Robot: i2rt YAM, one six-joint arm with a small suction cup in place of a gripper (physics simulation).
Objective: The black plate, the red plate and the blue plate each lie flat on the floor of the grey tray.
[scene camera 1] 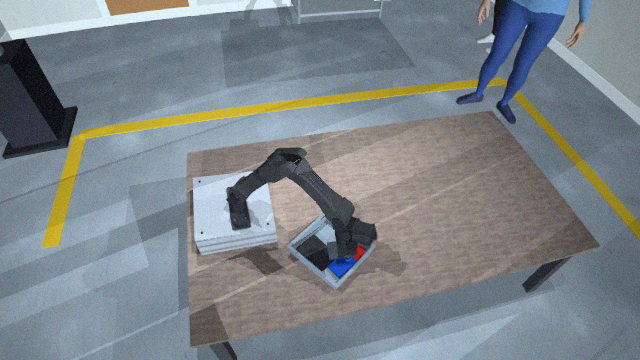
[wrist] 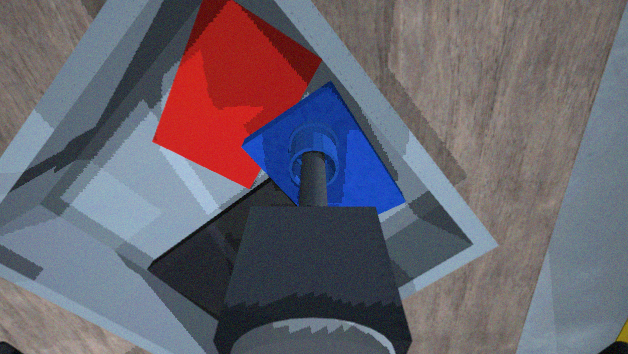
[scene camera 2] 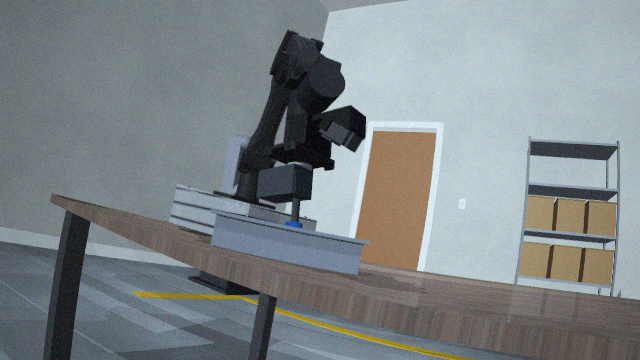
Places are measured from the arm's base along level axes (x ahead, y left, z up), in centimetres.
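Pixels of known places: hand at its tool point: (scene camera 1: 348, 261) (wrist: 313, 133) (scene camera 2: 292, 247); arm's base at its link origin: (scene camera 1: 238, 207) (scene camera 2: 245, 202).
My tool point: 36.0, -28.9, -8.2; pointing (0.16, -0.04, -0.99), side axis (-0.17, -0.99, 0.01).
Observation:
Ahead of a thing's pixels: the offset from my tool point to its middle, as dx, dy, dz. Level surfaces: height alone.
My suction cup (scene camera 1: 345, 259) (scene camera 2: 294, 224) (wrist: 314, 155) is inside the grey tray @(-5.1, +6.3, +0.4) (scene camera 1: 310, 265) (scene camera 2: 285, 248) (wrist: 449, 200), attached to the top of the blue plate @(-2.6, -0.6, +0.1) (scene camera 1: 340, 269) (wrist: 370, 180). The blue plate looks about level, below the tray's rim. In the wrist view it overlaps edges of the red and black plates; I cannot tell whether it touches them or the tray floor. The red plate @(+2.5, +4.6, -1.3) (scene camera 1: 360, 252) (wrist: 200, 115) is in the tray by one corner, partly shaded. The black plate @(-10.2, +7.3, -1.2) (scene camera 1: 314, 250) (wrist: 200, 265) lies on the tray floor, partly hidden by the gripper body. The tray wall hides the plates in scene camera 2.
The tray stands on the wooden table @(dz -2.1) (scene camera 1: 440, 200) (scene camera 2: 450, 305). The arm's white base block (scene camera 1: 210, 215) (scene camera 2: 192, 207) stands close to the tray. A person (scene camera 1: 525, 40) stands behind the table. A shelf unit (scene camera 2: 572, 190) with boxes is at the back wall.

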